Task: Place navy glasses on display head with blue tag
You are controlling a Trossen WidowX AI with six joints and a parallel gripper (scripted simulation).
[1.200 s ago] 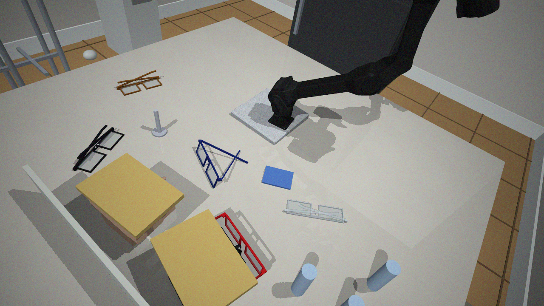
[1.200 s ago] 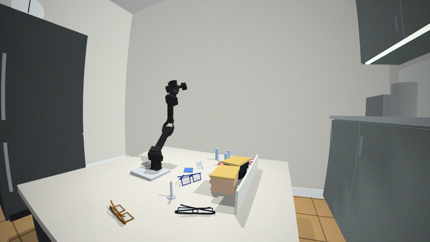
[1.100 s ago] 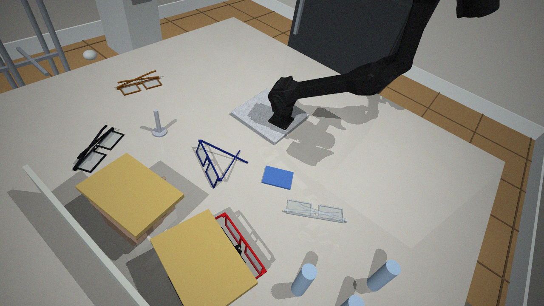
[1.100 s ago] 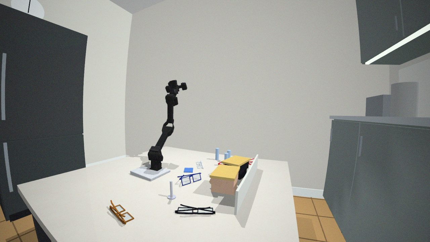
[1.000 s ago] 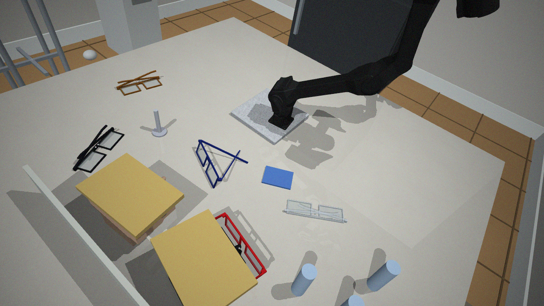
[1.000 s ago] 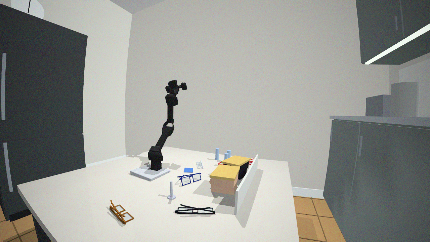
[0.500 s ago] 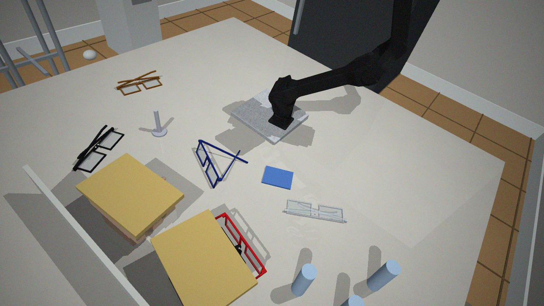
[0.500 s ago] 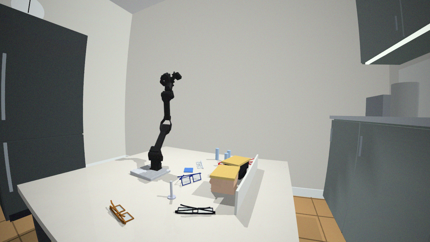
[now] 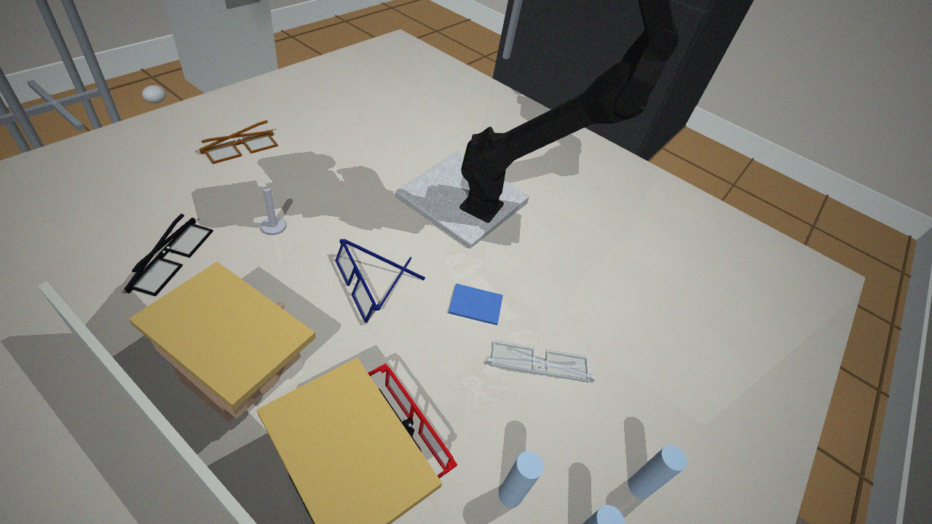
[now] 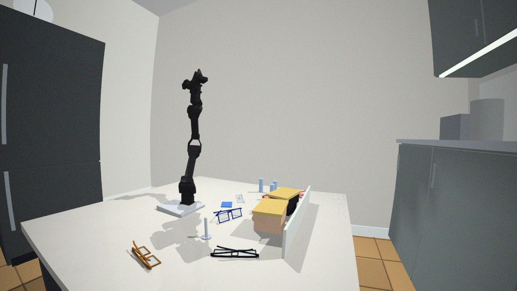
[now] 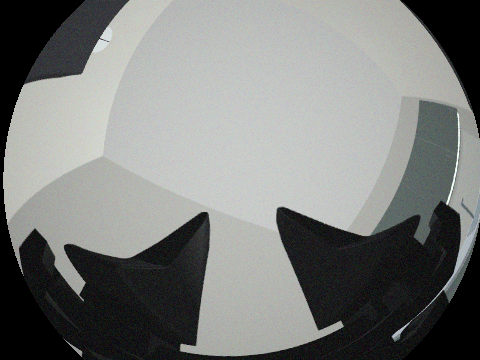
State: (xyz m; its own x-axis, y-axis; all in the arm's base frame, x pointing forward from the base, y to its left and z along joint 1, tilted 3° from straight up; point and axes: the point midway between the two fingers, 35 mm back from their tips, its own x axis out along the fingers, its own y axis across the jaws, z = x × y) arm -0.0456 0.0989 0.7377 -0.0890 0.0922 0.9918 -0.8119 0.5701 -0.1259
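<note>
Now: the grey post stand 27 cm ahead of my gripper tip, 37 cm to the right of it and 77 cm below it. From my gripper tip the other things lie so: white panel 63 cm ahead, 13 cm to the right, 74 cm below; blue card 21 cm ahead, 1 cm to the right, 79 cm below; skin-coloured display head 48 cm ahead, 21 cm to the right, 73 cm below.
</note>
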